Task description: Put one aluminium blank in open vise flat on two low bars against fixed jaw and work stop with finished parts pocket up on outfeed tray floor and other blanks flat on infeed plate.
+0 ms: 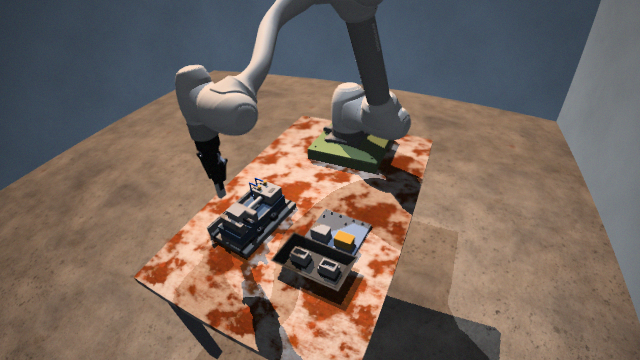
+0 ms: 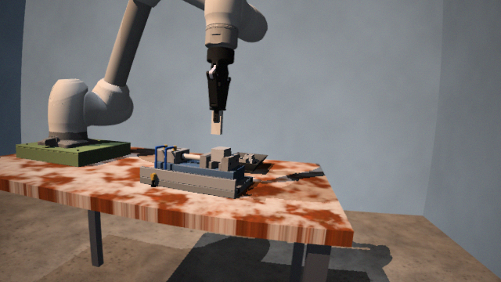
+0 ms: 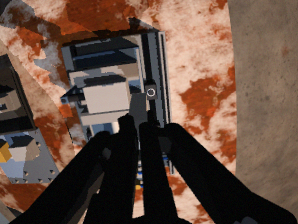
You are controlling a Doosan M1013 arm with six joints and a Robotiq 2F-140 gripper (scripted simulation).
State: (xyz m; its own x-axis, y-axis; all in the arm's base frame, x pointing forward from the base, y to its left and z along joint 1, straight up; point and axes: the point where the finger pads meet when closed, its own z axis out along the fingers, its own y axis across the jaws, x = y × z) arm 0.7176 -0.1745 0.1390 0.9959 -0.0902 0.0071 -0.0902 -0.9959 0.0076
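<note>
Right now the piston rod is 90 mm behind my hand, 60 mm to the left of it and 120 mm below it. From my hand the other things lie so: infeed plate: 140 mm behind, 370 mm to the left, 190 mm below; vise: 70 mm behind, 60 mm to the left, 150 mm below; aluminium blank: 100 mm behind, 320 mm to the left, 170 mm below.
</note>
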